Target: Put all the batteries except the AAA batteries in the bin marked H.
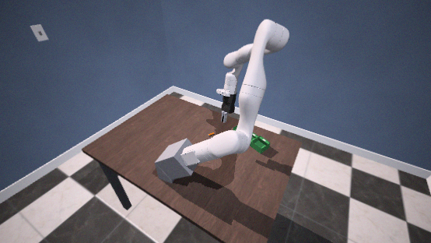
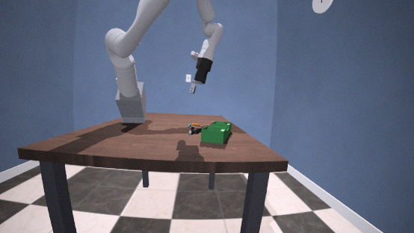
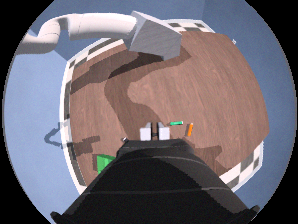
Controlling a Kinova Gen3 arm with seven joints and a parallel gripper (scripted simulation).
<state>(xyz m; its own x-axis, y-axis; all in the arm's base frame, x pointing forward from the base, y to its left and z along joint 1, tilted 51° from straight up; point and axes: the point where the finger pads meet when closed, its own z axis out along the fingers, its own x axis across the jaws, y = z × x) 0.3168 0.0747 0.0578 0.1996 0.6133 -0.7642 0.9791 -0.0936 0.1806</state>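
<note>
Now: hand 13 cm short of the green bin, 14 cm to the left of it and 18 cm above it. Also, from my hand: green cell: 1 cm behind, 7 cm to the left, 20 cm below; orange cell: 2 cm ahead, 11 cm to the left, 20 cm below; dark piece: 1 cm ahead, 1 cm to the right, 19 cm below.
</note>
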